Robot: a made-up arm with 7 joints.
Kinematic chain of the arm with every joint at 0, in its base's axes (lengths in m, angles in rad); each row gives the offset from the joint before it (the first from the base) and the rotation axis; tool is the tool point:
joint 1: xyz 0 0.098 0 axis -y
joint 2: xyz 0 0.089 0 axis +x
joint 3: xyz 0 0 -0.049 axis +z
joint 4: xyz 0 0 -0.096 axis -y
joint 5: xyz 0 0 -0.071 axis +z
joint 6: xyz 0 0 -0.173 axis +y
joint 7: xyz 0 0 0 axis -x
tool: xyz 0 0 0
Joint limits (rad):
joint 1: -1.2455..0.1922
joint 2: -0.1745..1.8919
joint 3: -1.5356..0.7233
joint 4: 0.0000..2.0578
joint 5: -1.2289..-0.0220
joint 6: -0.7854..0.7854
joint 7: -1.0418..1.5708
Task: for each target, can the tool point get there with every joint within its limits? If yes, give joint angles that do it. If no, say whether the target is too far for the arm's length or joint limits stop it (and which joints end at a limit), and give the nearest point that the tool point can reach.
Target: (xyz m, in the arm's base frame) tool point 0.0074 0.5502 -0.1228
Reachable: yes | joints -0.4214 1.4399 -0.8170 0.3482 -0.4582 0.5719 0.9216
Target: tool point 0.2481 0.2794 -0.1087
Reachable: yes | joints 0.0509 0.4617 0.1181 1.5515 -0.9005 0.4223 0.3226
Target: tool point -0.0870 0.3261 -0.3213
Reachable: yes | joints -0.7152 0.7296 -0.5848 0.7937 -0.2419 -0.2436 -0.2562
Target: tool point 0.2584 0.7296 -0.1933
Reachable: no: too far | nearest point 0.1324 0.5207 -0.1240 | short by 0.254 m
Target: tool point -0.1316 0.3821 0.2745
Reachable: no: joint limits stop it (at a limit: joint 1, joint 2, joint 3) | nearest point 0.0610 0.4907 0.2094 | short by 0.230 m
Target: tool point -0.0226 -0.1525 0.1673
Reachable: no: joint limits stop it (at a limit: joint 1, joint 2, joint 3, joint 4) | nearest point 0.0061 -0.0306 0.0084 | short by 0.202 m
